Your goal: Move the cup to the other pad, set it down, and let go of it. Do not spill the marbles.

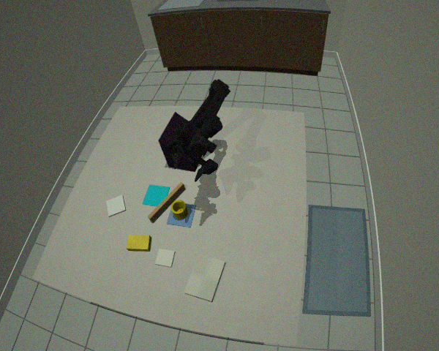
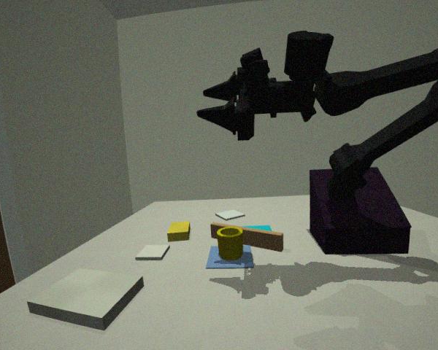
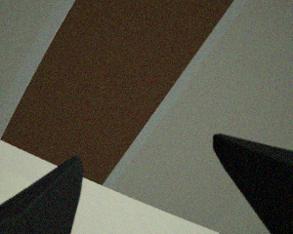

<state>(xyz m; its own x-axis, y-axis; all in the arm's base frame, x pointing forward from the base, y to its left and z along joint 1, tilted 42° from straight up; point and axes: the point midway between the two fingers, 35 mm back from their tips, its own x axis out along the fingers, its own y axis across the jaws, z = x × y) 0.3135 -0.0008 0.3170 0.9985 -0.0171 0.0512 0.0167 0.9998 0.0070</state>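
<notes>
The yellow cup is 3 cm behind my gripper tip, 12 cm to the right of it and 35 cm below it. Also, from my gripper tip: green marble: 2 cm behind, 11 cm to the right, 37 cm below; then blue marble: 3 cm behind, 11 cm to the right, 37 cm below; then blue pad: 3 cm behind, 12 cm to the right, 39 cm below.
</notes>
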